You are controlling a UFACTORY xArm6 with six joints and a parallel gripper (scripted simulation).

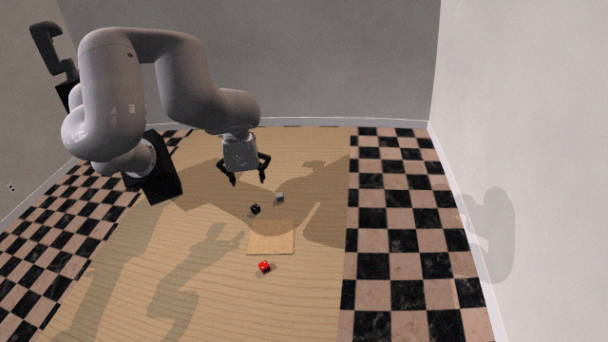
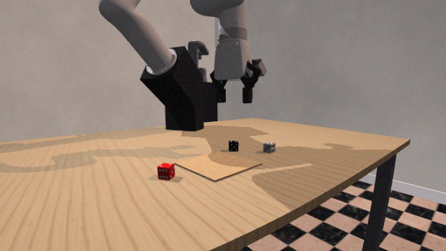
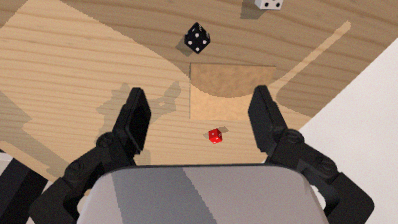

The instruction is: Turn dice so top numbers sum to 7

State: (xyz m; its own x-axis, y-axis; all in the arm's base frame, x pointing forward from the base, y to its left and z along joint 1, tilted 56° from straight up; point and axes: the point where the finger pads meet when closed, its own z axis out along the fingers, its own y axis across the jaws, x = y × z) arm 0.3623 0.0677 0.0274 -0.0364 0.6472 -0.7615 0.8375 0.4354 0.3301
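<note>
Right now my hand is 13 cm above the black die. Also, from my hand: white die: 13 cm below, 8 cm ahead, 5 cm to the left; tan mat: 14 cm below, 12 cm to the right, 6 cm ahead; red die: 24 cm to the right, 13 cm below, 5 cm ahead.
</note>
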